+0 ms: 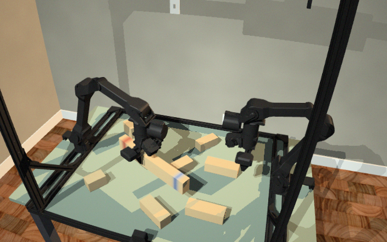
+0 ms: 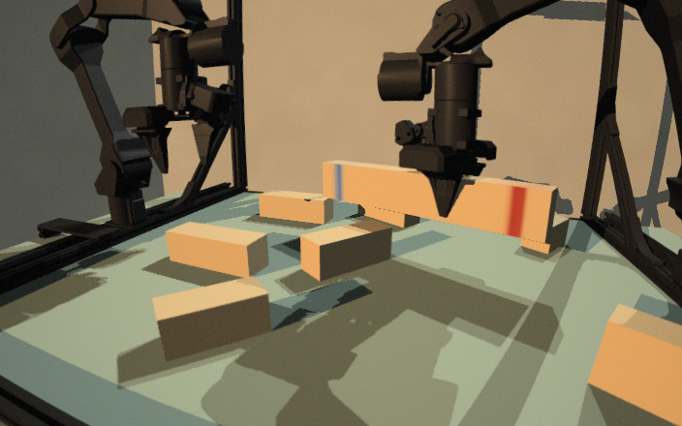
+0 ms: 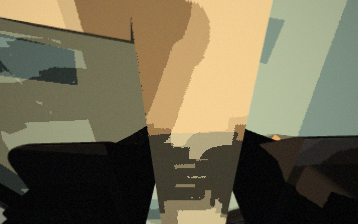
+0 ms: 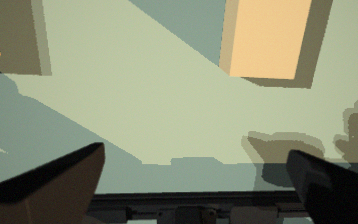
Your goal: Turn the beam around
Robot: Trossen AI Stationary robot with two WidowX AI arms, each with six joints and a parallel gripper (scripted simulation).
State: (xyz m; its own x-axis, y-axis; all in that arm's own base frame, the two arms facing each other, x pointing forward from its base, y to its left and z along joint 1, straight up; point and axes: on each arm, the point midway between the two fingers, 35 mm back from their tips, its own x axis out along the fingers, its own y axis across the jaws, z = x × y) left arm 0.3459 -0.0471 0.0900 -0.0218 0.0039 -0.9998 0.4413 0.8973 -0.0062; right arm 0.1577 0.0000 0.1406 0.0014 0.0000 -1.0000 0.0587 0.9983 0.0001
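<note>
My left gripper is now 4 cm to the left of the beam, 2 cm past it and 1 cm above it.
</note>
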